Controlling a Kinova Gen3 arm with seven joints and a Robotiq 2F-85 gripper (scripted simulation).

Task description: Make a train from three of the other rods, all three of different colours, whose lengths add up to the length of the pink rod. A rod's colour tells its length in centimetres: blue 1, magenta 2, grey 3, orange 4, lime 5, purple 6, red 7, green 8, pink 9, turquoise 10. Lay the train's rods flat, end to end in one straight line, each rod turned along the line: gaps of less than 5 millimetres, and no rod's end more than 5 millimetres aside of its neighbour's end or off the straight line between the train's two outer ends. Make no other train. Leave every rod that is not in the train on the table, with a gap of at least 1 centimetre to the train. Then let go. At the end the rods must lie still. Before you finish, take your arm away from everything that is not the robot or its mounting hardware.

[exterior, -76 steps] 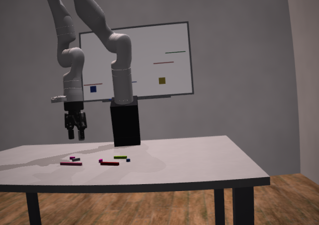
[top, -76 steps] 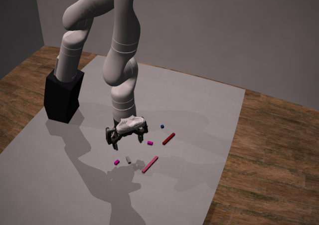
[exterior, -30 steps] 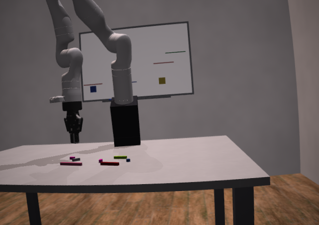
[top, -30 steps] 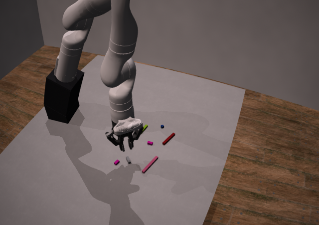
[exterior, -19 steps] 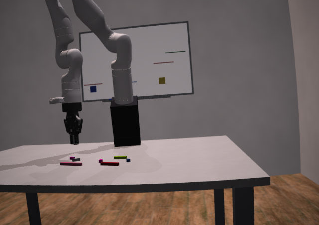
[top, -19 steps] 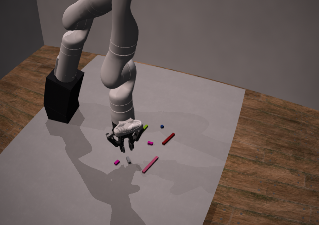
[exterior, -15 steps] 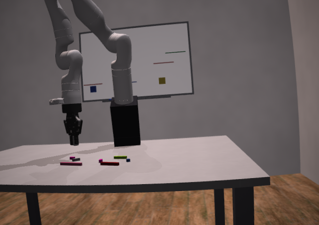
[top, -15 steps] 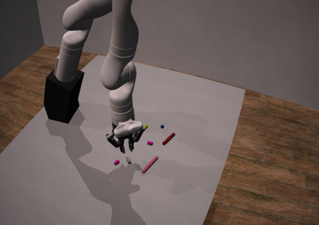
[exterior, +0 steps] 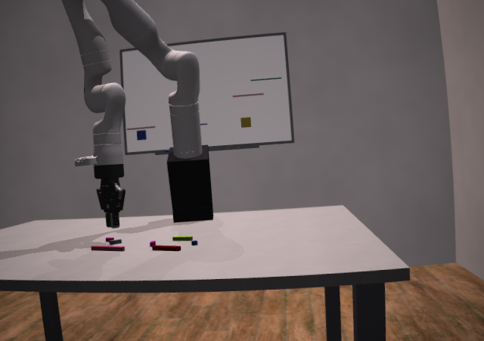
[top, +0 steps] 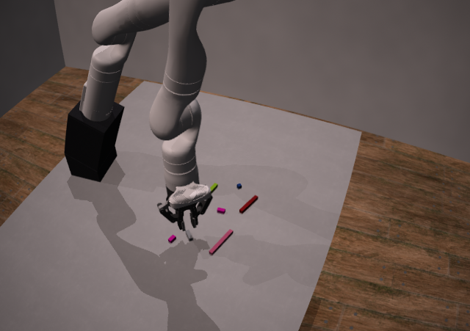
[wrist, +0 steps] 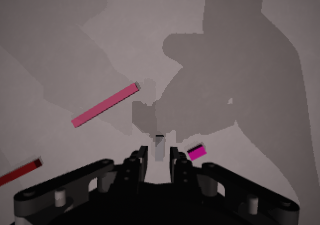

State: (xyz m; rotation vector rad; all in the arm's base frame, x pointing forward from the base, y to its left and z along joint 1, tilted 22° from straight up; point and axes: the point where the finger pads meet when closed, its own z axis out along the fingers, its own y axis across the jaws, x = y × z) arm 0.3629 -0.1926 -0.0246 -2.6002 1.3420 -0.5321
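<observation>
The grey rod is 6 cm below my hand. The rest, counted from my hand: lime rod 1 cm ahead, 18 cm to the left, 6 cm below; then pink rod 8 cm ahead, 6 cm below; then red rod 13 cm ahead, 14 cm to the left, 6 cm below.
</observation>
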